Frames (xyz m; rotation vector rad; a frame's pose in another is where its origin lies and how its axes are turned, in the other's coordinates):
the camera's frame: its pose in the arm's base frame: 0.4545 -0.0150 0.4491 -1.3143 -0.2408 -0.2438
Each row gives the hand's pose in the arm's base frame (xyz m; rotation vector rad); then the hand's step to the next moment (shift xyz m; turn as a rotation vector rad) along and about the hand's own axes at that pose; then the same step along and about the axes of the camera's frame.
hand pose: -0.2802 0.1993 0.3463 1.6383 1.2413 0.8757
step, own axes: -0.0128 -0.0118 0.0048 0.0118 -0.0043 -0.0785
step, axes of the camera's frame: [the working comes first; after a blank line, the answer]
step, axes of the arm's base frame: -0.0030 -0.0121 -0.0131 -0.0693 0.0296 0.0252

-0.0065 0.0082 -0.0147 -0.0592 -0.0377 0.0373
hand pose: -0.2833 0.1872 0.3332 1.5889 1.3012 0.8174
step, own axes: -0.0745 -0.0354 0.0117 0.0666 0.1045 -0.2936
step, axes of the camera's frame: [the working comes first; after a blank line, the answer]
step, axes of the arm's base frame: -0.0199 -0.0736 -0.0336 -0.2085 0.1275 0.2045

-0.0264 0.0074 -0.0787 -0.1397 -0.2231 0.1797
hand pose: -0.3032 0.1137 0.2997 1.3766 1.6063 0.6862
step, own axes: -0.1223 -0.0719 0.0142 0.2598 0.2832 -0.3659
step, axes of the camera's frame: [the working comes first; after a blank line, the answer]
step, axes of the arm's base frame: -0.0226 -0.1364 -0.0350 -0.1859 0.3646 0.3378

-0.0268 -0.0070 -0.1399 -0.0864 -0.2829 0.4406
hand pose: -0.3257 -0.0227 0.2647 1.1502 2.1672 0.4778
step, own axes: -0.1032 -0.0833 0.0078 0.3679 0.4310 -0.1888
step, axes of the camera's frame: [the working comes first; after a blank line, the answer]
step, axes of the arm's base frame: -0.0017 -0.1318 -0.0163 -0.0220 0.5404 0.2535

-0.0014 -0.0166 -0.1318 0.0361 -0.1128 0.5854
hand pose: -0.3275 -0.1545 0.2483 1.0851 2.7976 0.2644
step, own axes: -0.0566 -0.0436 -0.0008 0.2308 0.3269 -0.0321
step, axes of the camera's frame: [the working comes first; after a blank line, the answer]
step, axes of the arm's base frame: 0.0128 -0.0701 -0.0051 0.0390 0.3901 0.0865

0.0134 -0.0078 -0.0697 0.0483 0.0245 0.3978
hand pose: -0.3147 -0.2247 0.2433 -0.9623 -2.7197 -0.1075
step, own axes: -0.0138 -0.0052 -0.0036 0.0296 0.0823 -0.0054
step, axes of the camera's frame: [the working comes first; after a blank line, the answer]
step, axes of the arm's base frame: 0.0078 -0.0130 -0.0001 0.0306 0.0813 0.0117

0.0080 -0.0006 -0.0129 0.0294 0.0179 0.0806
